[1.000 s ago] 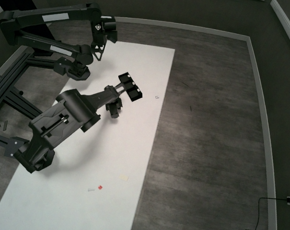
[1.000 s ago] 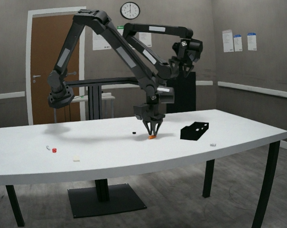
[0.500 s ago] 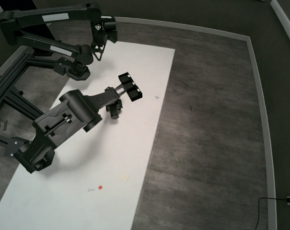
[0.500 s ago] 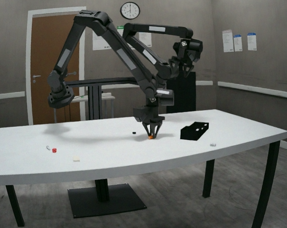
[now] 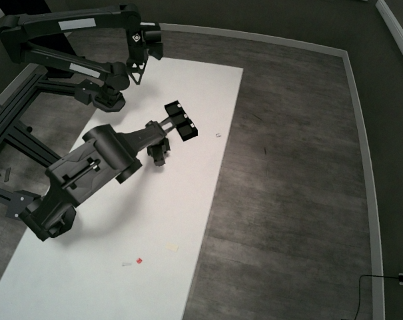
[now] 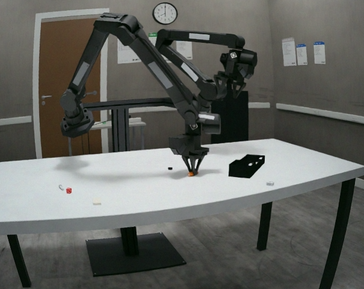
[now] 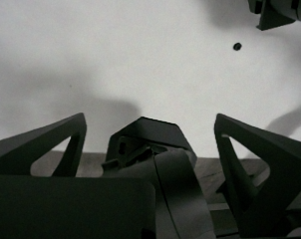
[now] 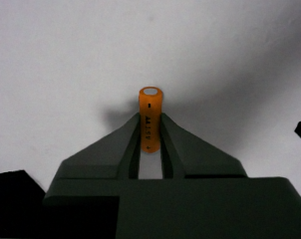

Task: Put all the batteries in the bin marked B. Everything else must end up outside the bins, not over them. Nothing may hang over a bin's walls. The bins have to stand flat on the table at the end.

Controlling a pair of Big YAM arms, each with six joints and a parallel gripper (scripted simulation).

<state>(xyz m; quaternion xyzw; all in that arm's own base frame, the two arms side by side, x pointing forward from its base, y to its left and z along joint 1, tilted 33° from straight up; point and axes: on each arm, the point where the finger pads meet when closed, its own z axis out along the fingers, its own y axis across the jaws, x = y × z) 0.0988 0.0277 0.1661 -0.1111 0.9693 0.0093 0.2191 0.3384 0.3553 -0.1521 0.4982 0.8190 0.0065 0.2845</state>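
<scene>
Now: the black nut 110 mm behind my right hand, 40 mm to the right of it and 10 mm below it. Also, from my right hand: silver-white piece (250 mm ahead, 160 mm to the left); black bin strip (230 mm to the left, 40 mm ahead, 10 mm above); orange battery (right at my right hand).
</scene>
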